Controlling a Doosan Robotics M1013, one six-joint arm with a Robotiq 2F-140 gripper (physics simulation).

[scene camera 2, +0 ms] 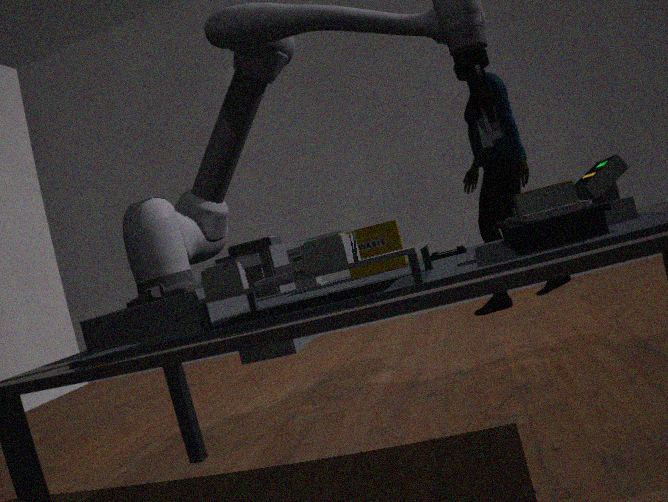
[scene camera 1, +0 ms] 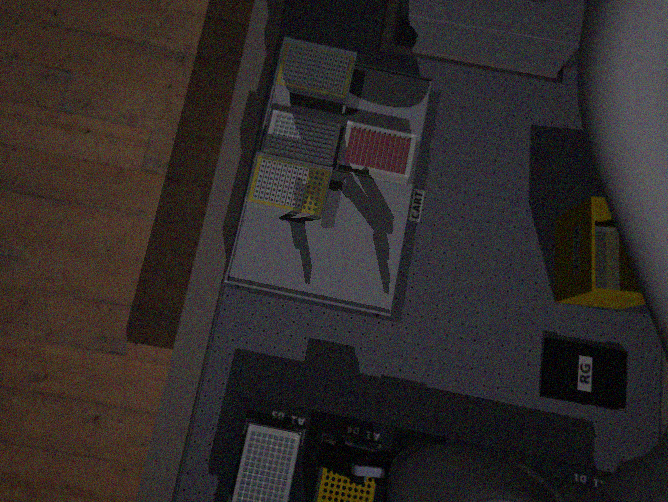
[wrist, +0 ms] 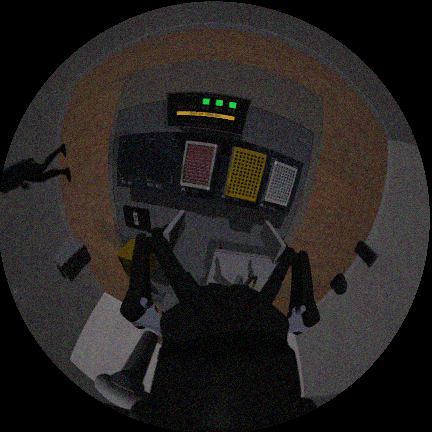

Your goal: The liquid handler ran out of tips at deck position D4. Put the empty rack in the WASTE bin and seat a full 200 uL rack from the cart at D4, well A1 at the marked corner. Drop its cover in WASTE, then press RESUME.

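Frame: origin at the arm's base, x ahead, y right, z down, level; metres.
Seen in the pictures: gripper, fingertip midpoint: [scene camera 2: 492,143] [wrist: 224,223]; arm's base, link origin: [scene camera 2: 169,296].
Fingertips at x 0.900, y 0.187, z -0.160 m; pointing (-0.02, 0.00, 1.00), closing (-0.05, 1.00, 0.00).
Observation:
Offsets run from my fingertips to a thing's middle. "pt": to the spot under its first point.
The empty yellow rack @[dx +0.071, dy +0.049, dz +0.156 m] [scene camera 1: 345,490] [wrist: 245,173] sits at D4 on the dark deck. My gripper [scene camera 2: 489,129] [wrist: 224,223] is open and empty, high above the table; one pale fingertip shows beside the D4 rack in scene camera 1. On the cart @[dx -0.440, dy +0.101, dz +0.209 m] [scene camera 1: 329,269] [wrist: 227,259] stand a yellow-edged rack @[dx -0.609, dy +0.148, dz +0.124 m] [scene camera 1: 318,70] at the far end, a partly filled yellow rack @[dx -0.395, dy +0.175, dz +0.124 m] [scene camera 1: 291,184], a grey-white rack @[dx -0.502, dy +0.161, dz +0.175 m] [scene camera 1: 318,134] between them and a red rack @[dx -0.485, dy +0.027, dz +0.167 m] [scene camera 1: 380,148]. Covers are hard to make out. The yellow WASTE bin @[dx -0.334, dy -0.383, dz +0.175 m] [scene camera 1: 575,253] [scene camera 2: 380,241] [wrist: 128,251] and the control panel @[pt dx +0.215, dy +0.042, dz +0.133 m] [scene camera 2: 603,175] [wrist: 207,107] show.
A red rack @[dx +0.086, dy -0.075, dz +0.171 m] [wrist: 198,166] and a grey-white rack @[dx +0.056, dy +0.172, dz +0.179 m] [scene camera 1: 267,464] [wrist: 281,183] flank D4. A black RG block @[dx -0.132, dy -0.369, dz +0.235 m] [scene camera 1: 558,372] [wrist: 135,218] stands between deck and bin. A person [scene camera 2: 499,140] [wrist: 25,172] stands beyond the table. The pale arm covers the right of scene camera 1.

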